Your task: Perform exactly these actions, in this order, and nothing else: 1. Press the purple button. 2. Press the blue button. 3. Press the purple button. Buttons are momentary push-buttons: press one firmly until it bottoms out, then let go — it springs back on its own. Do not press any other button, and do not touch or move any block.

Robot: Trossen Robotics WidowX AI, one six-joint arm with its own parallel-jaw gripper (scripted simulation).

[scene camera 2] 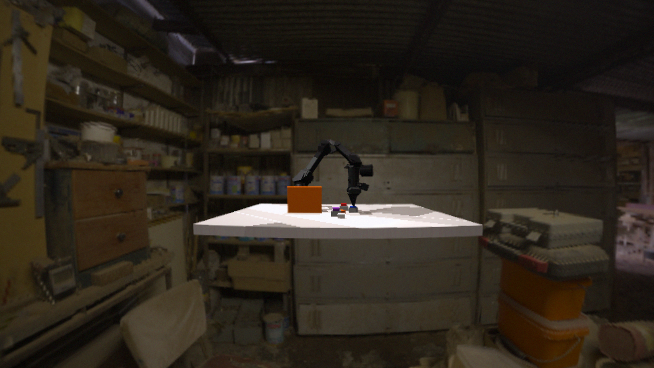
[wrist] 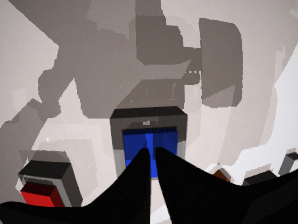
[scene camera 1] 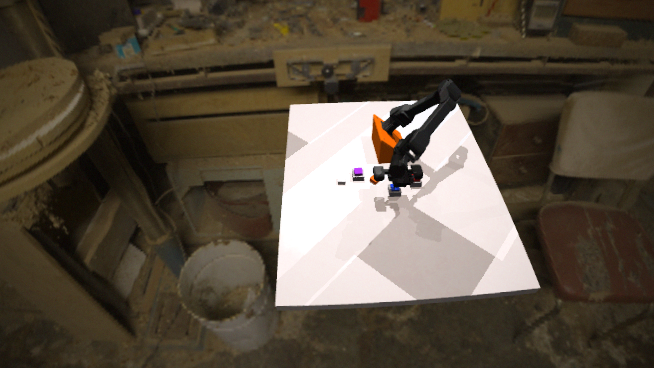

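Note:
My gripper (wrist: 151,154) is in sight here, and I can see a blue button (wrist: 134,141) as well.

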